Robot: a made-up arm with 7 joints.
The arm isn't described. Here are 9 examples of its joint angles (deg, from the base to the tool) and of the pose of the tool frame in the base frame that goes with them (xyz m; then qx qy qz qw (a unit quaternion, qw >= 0)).
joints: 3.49 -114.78 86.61 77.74 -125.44 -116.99 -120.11
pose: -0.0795 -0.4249 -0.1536 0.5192 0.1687 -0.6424 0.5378
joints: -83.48 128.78 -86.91 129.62 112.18 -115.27 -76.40
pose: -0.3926 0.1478 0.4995 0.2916 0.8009 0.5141 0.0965
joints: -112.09 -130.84 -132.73 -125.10 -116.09 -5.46 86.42
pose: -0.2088 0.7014 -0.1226 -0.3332 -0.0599 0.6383 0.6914
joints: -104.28 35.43 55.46 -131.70 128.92 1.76 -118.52
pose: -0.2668 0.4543 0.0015 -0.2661 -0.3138 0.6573 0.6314
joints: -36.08 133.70 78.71 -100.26 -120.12 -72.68 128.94
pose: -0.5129 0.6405 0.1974 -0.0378 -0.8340 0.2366 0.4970
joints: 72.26 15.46 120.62 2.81 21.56 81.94 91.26
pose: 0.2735 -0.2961 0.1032 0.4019 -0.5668 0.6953 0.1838
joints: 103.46 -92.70 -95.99 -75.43 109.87 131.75 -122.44
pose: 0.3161 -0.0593 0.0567 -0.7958 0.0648 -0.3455 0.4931
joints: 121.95 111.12 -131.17 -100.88 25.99 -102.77 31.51
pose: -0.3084 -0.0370 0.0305 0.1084 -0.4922 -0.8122 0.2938
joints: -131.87 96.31 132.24 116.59 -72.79 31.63 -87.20
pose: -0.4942 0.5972 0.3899 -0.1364 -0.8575 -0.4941 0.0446
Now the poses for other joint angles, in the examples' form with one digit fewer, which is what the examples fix.
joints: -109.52 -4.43 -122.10 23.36 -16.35 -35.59 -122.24
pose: -0.228 -0.279 -0.783 -0.694 0.379 0.457 0.407
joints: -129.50 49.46 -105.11 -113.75 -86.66 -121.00 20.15
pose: 0.185 -0.069 0.248 0.381 -0.054 0.254 0.888
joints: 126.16 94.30 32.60 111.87 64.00 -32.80 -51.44
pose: -0.290 -0.117 0.409 -0.644 0.048 -0.687 0.332
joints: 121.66 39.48 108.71 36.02 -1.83 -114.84 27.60
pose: -0.250 0.396 -0.587 0.248 0.966 0.017 0.071
